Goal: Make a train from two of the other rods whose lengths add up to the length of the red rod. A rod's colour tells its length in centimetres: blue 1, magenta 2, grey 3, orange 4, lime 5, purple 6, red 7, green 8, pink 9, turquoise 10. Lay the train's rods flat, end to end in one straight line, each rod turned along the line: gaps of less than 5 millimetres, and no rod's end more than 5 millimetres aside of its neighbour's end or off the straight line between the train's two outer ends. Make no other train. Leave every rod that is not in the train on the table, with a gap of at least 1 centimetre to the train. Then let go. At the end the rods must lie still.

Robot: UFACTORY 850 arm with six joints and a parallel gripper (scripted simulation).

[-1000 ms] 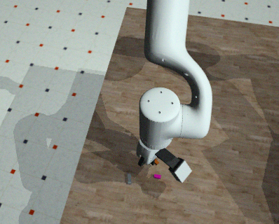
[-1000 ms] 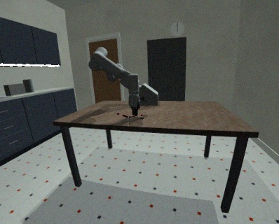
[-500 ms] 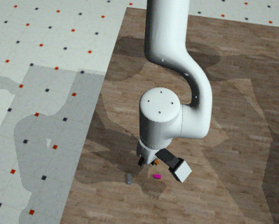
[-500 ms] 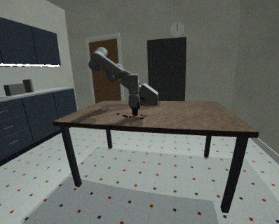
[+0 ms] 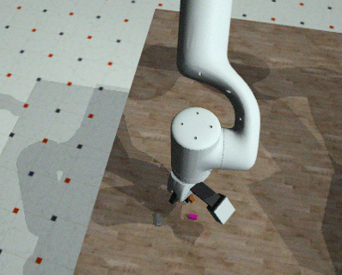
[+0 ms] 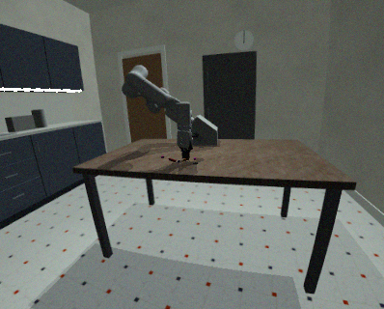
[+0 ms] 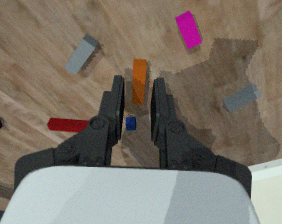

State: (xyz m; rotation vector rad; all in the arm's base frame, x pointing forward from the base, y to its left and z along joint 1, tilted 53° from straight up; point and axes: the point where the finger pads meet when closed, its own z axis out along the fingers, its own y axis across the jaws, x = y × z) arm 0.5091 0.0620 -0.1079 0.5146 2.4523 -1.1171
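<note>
My hand is 3 cm above the orange rod. Also, from my hand: blue rod: 4 cm ahead, 3 cm to the right, 3 cm below; red rod: 8 cm to the right, 3 cm below, 3 cm ahead; grey rod: 8 cm to the left, 5 cm ahead, 3 cm below.
</note>
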